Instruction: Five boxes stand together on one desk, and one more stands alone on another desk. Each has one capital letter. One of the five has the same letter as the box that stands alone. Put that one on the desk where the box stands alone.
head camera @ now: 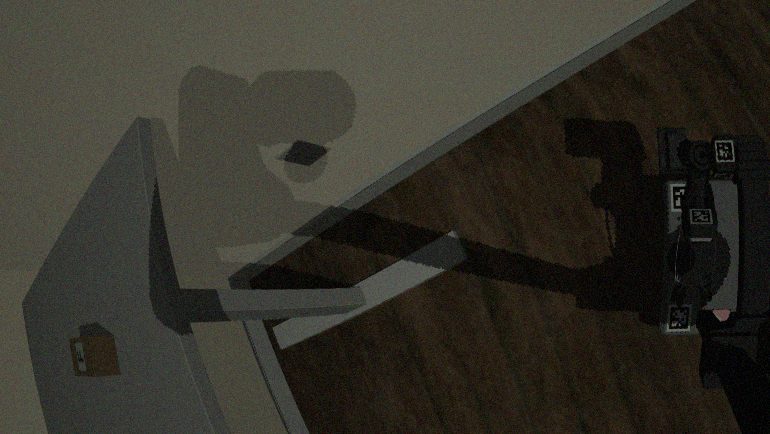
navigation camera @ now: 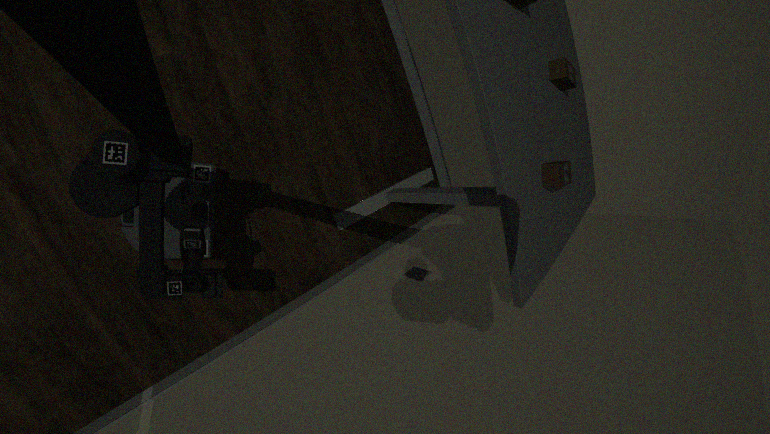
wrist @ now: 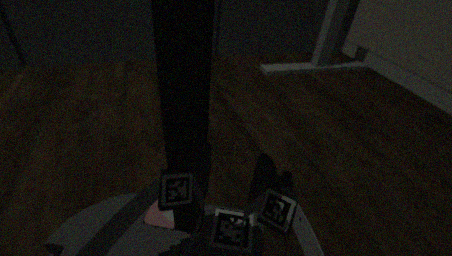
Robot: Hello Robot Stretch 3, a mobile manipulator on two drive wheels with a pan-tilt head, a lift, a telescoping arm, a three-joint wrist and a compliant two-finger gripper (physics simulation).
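Frame: origin at the robot's base, x ahead, y left, z up, level; metres.
Where they show: gripper, fingertip midpoint: (head camera: pixel 690 306) (navigation camera: pixel 196 184) (wrist: pixel 233 166); robot's base at its link origin: (head camera: pixel 679 257) (navigation camera: pixel 200 209).
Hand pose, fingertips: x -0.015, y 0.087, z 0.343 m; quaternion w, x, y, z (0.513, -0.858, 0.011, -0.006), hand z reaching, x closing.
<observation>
Each offset is from my fingertips to the top centre of the thing. "*": to the spot under its first point. Level surfaces: height alone.
A grey desk {dz +0.607 m} (head camera: pixel 102 253) (navigation camera: pixel 535 121) stands against the wall, and the picture is dark and rotated. In the head view one brown box {dx +0.767, dy +0.082, dz +0.658 m} (head camera: pixel 95 354) with a white label stands on it; I cannot read the letter. The navigation view shows two brown boxes {dx +0.831, dy +0.389, dz +0.658 m} (navigation camera: pixel 561 73) {* dx +0.723, dy +0.073, dz +0.644 m} (navigation camera: pixel 555 174) on the same desk top. My gripper (wrist: pixel 233 166) is folded in over the robot's base, well away from the desk. Its fingers stand apart with nothing between them.
The desk's leg {* dx +0.360, dy +1.112, dz -0.140 m} (wrist: pixel 324 33) and floor foot (head camera: pixel 371 286) (wrist: pixel 309 66) reach out over the dark wood floor {dz -0.342 m} (head camera: pixel 538 367). A grey baseboard (head camera: pixel 484 115) runs along the beige wall, which has a small dark vent {dx +0.831, dy -0.309, dz +0.115 m} (head camera: pixel 304 152). The robot's black mast (wrist: pixel 184 88) stands close ahead of the wrist camera.
</observation>
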